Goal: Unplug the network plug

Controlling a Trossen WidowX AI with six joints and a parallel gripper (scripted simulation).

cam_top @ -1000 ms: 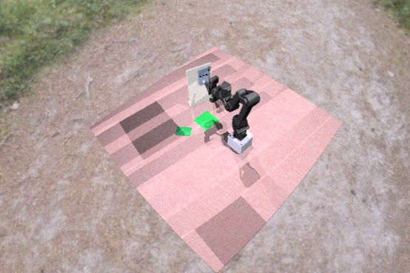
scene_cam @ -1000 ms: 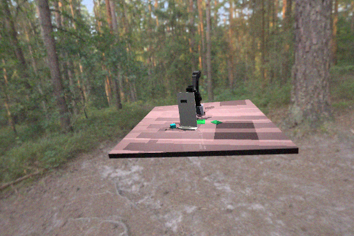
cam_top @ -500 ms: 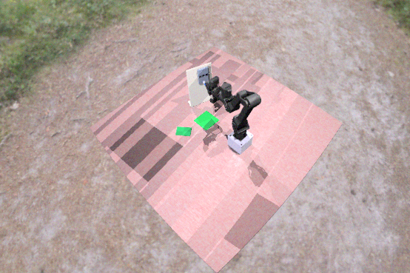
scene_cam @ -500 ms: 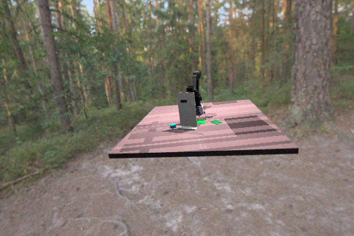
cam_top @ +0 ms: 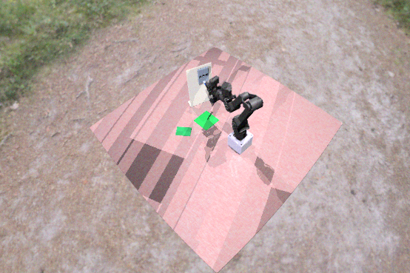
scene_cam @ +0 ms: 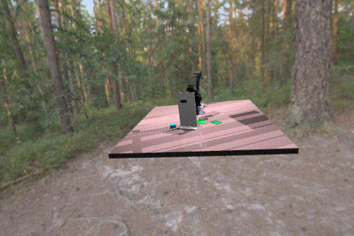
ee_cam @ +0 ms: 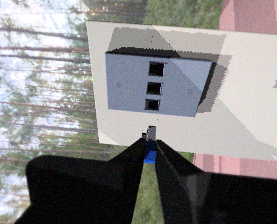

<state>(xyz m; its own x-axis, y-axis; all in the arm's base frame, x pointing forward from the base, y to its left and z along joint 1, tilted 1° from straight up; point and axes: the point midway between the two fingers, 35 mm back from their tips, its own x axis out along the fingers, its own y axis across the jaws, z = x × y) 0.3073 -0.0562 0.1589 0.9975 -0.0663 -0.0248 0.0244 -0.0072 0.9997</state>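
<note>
Now: the green marked square 26 cm below my gripper tip, 6 cm to the left of it and 6 cm behind it. Also, from my gripper tip: beige panel (10 cm below, 8 cm ahead, 4 cm to the right); then blue network plug (right at my gripper tip).
</note>
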